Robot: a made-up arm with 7 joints.
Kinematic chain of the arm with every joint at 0, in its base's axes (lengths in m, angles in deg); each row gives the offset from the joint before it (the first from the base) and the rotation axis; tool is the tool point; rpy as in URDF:
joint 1: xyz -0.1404 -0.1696 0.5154 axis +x
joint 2: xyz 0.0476 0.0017 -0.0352 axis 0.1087 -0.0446 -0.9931
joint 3: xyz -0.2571 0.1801 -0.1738 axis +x
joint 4: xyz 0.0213 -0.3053 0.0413 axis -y
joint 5: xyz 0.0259 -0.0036 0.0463 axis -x
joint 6: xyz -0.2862 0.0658 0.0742 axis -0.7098 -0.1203 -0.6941
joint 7: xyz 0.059 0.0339 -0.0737 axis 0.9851 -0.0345 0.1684
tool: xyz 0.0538 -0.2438 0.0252 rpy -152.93 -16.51 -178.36
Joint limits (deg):
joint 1: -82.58..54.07
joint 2: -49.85..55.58
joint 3: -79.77..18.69
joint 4: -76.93..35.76
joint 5: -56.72..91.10
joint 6: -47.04..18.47
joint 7: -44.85..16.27
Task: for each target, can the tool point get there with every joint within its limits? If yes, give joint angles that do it. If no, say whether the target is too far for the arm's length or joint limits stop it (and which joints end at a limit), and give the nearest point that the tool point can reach.
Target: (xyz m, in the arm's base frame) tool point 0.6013 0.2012 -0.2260
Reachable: no: joint limits stop it (at a limit: joint 1, joint 2, joint 3, joint 6, joint 7) | nearest point 0.1690 0.0745 0.0691 | short by 0.539 m
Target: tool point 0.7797 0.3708 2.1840
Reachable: no: too far | nearest point 0.0748 0.0139 1.0818 | short by 1.356 m
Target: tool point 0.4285 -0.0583 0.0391
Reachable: no: joint limits stop it (at a limit: joint 1, joint 2, joint 3, joint 6, joint 7) | nearest point 0.2087 -0.0284 0.1303 | short by 0.240 m
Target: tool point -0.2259 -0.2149 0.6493
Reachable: yes | joints -5.41 -11.18 -9.58 -57.68 55.13 0.74 -25.41
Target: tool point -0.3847 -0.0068 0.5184
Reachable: yes | joints -70.11 0.68 -52.52 -57.19 -7.07 -27.81 0.69
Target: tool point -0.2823 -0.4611 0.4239
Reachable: yes | joints 22.59 -37.72 -6.41 -0.71 57.44 -25.07 -15.60
